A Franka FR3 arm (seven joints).
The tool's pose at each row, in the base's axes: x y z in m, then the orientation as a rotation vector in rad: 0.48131, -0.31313, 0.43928, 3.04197, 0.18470, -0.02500; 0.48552, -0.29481, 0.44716, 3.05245, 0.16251, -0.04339; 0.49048, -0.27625, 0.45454, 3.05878, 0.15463, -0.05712; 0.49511, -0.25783, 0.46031, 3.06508, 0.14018, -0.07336; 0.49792, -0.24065, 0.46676, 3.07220, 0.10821, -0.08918; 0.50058, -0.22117, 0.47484, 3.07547, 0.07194, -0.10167; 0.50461, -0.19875, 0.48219, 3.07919, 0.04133, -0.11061; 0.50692, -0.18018, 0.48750, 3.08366, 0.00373, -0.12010; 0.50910, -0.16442, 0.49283, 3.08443, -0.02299, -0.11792; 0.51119, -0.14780, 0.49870, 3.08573, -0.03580, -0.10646; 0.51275, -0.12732, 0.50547, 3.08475, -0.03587, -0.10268; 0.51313, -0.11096, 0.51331, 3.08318, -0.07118, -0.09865; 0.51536, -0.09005, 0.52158, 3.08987, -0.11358, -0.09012
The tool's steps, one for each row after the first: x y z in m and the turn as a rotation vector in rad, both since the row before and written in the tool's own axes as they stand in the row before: 0.00620, -0.01686, -0.00962, 0.01027, -0.01206, 0.01424; 0.00663, -0.01725, -0.00906, 0.00668, -0.00878, 0.00488; 0.00619, -0.01736, -0.00738, 0.00665, -0.01055, 0.00907; 0.00400, -0.01635, -0.00783, 0.00722, -0.01063, 0.02043; 0.00349, -0.01868, -0.00952, 0.00357, -0.00873, 0.02325; 0.00452, -0.02170, -0.00904, 0.00426, -0.00626, 0.01959; 0.00238, -0.01815, -0.00658, 0.00550, -0.00671, 0.02402; 0.00176, -0.01543, -0.00635, 0.00144, 0.00095, 0.01730; 0.00136, -0.01630, -0.00690, 0.00138, 0.00721, 0.00844; 0.00058, -0.02011, -0.00794, -0.00107, 0.00244, 0.00016; -0.00055, -0.01590, -0.00872, -0.00030, 0.00196, 0.02297; 0.00071, -0.02048, -0.00952, 0.00867, 0.00470, 0.02719
